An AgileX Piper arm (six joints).
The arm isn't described. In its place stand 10 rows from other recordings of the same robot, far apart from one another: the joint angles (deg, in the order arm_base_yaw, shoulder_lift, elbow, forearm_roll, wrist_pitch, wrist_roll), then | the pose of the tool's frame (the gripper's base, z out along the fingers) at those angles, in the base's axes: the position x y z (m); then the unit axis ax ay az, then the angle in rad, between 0 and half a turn.
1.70 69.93 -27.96 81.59 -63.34 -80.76 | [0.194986 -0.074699 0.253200 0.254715 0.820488 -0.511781 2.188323]
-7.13 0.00 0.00 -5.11 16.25 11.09 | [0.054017 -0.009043 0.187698 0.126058 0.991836 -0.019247 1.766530]
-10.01 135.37 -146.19 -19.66 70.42 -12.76 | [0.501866 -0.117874 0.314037 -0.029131 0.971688 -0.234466 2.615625]
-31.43 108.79 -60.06 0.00 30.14 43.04 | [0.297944 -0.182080 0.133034 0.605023 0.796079 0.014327 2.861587]
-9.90 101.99 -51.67 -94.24 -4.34 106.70 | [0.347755 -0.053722 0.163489 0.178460 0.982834 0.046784 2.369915]
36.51 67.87 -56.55 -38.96 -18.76 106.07 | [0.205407 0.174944 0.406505 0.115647 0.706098 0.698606 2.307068]
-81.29 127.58 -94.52 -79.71 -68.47 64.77 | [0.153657 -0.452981 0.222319 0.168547 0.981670 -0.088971 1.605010]
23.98 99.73 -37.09 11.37 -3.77 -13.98 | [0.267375 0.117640 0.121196 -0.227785 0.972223 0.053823 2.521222]
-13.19 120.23 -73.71 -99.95 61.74 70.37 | [0.390216 -0.172540 0.179592 0.101838 0.790429 -0.604029 2.666423]
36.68 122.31 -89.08 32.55 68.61 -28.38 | [0.301863 0.281683 0.163158 0.417313 -0.873619 -0.250281 2.990343]
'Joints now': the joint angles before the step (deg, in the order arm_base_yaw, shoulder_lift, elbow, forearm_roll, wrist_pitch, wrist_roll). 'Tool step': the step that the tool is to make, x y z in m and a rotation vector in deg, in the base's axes. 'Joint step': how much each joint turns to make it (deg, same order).
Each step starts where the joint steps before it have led.
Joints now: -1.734, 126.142, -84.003, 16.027, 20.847, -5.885
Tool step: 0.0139, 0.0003, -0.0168, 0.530, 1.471, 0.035
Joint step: 0.006, 4.511, -4.660, -0.002, 1.659, 0.400
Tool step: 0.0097, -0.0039, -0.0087, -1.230, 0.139, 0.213
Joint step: -0.277, 2.734, -3.259, -2.457, 0.515, 1.274
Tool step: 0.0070, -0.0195, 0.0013, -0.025, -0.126, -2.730
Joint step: -2.190, 1.257, -2.874, -1.453, 1.353, 1.915
